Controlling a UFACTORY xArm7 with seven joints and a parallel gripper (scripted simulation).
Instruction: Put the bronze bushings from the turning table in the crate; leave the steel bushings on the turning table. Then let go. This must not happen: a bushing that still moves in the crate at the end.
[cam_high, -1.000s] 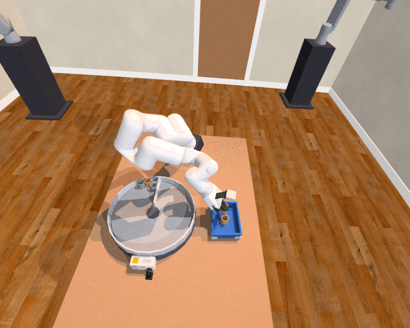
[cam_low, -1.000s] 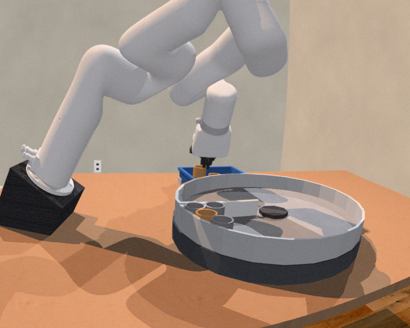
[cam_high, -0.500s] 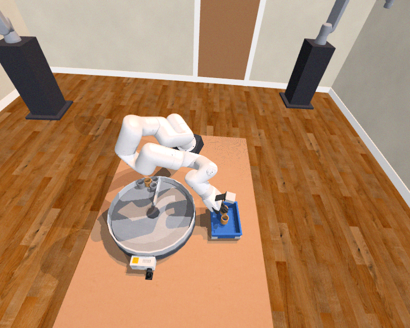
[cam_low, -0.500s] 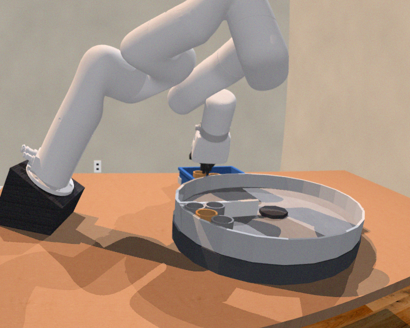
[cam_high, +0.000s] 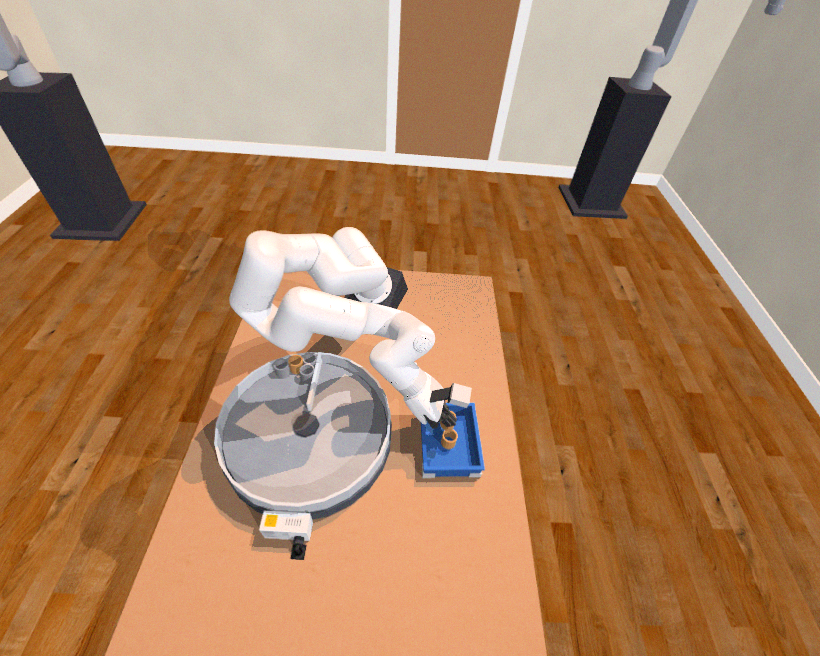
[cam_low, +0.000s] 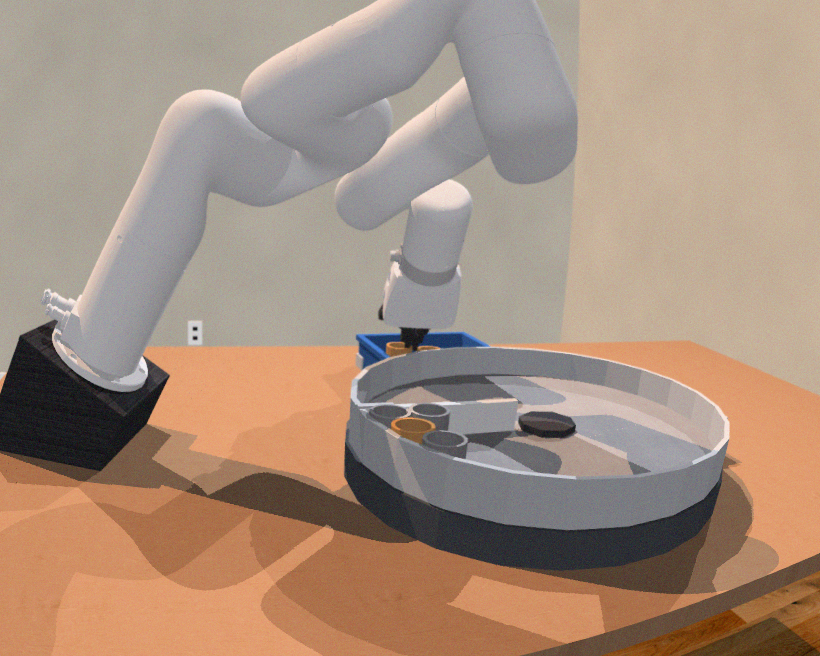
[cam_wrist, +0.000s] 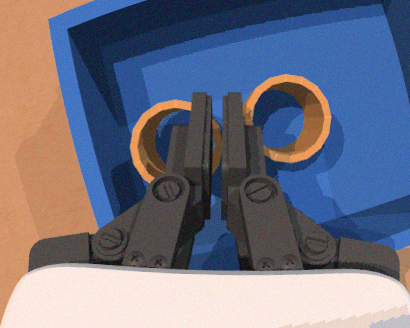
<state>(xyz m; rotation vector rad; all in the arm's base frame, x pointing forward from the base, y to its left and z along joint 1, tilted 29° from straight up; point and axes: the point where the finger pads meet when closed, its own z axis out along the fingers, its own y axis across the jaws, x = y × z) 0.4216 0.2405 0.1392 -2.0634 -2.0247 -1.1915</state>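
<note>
Right now my hand is 3 cm short of the blue crate, 1 cm to the right of it and 4 cm above it. The rest, counted from my hand: grey turning table: 2 cm ahead, 36 cm to the right, 1 cm below.
</note>
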